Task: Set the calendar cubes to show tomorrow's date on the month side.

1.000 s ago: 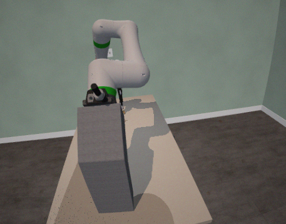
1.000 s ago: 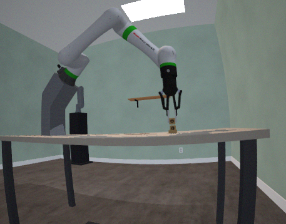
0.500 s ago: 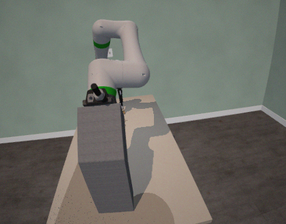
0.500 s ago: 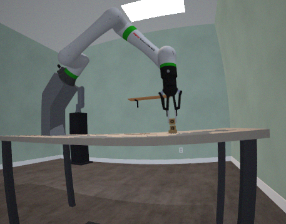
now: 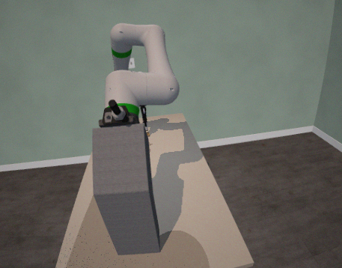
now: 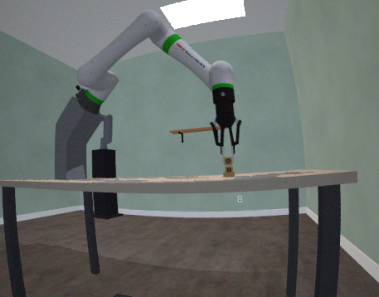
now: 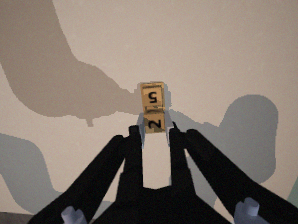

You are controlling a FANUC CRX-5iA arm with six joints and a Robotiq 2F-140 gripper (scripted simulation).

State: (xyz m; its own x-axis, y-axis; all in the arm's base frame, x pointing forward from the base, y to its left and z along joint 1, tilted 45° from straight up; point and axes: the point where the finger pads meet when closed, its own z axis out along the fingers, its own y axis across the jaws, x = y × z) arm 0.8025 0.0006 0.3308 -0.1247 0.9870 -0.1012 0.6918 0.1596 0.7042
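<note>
The wooden tray is 80 mm below my hand and 20 mm to the left of it.
</note>
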